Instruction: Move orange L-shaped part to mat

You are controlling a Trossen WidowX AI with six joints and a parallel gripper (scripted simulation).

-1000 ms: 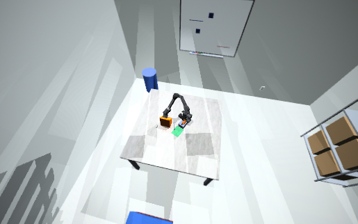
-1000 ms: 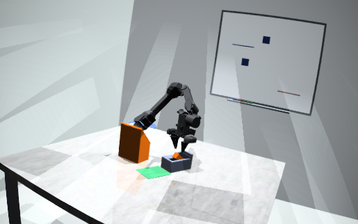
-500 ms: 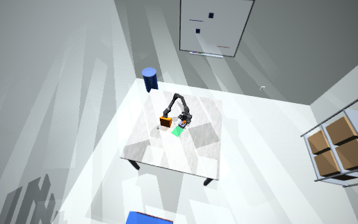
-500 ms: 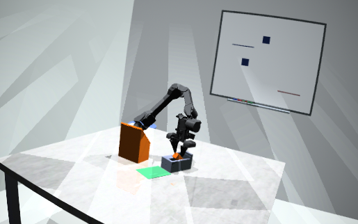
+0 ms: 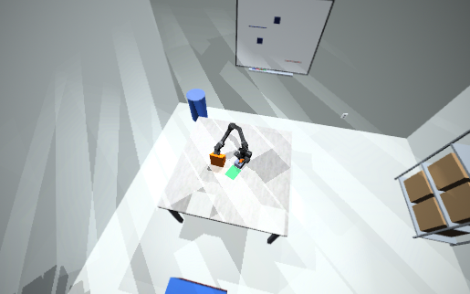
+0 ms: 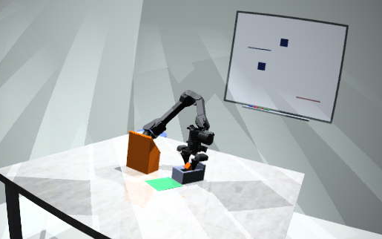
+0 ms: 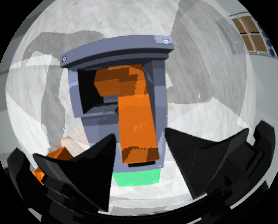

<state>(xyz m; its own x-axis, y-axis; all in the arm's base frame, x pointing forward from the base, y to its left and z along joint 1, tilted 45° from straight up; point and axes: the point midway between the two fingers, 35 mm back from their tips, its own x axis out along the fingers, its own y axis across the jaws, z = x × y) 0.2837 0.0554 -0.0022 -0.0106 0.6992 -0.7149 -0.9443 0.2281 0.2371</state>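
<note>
Now: the orange L-shaped part 40 mm to the left of my gripper tip, 30 mm below it and 10 mm behind it. The rest, counted from my gripper tip: tray 80 mm below, 20 mm to the left, 10 mm behind; then green mat 130 mm to the right, 80 mm below, 60 mm behind.
</note>
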